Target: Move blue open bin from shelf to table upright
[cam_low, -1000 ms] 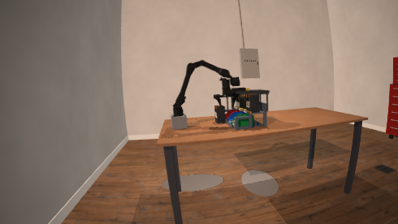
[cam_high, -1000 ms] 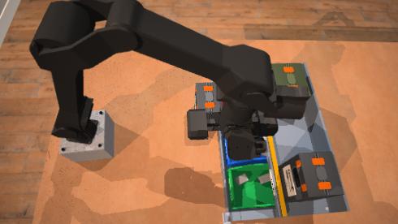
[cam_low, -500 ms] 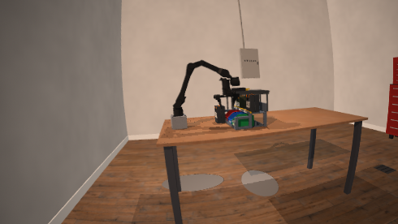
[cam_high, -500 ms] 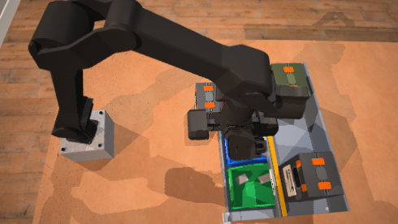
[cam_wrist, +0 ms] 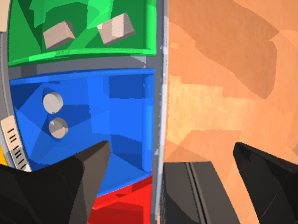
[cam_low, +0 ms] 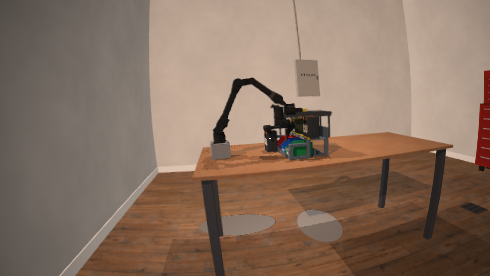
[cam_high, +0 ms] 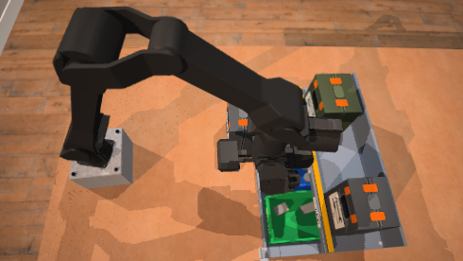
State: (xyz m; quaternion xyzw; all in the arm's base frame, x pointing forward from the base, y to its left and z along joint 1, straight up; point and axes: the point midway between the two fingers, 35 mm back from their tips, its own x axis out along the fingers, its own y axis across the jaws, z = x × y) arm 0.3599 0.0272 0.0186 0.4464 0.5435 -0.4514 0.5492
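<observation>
My gripper is now 8 cm short of the blue open bin, 2 cm to the right of it and 7 cm above it. From my hand the other things lie so: red bin (6 cm ahead, 13 cm to the left, 7 cm below); green bin (10 cm ahead, 9 cm to the right, 7 cm below); yellow rail (11 cm ahead, 2 cm to the left).
</observation>
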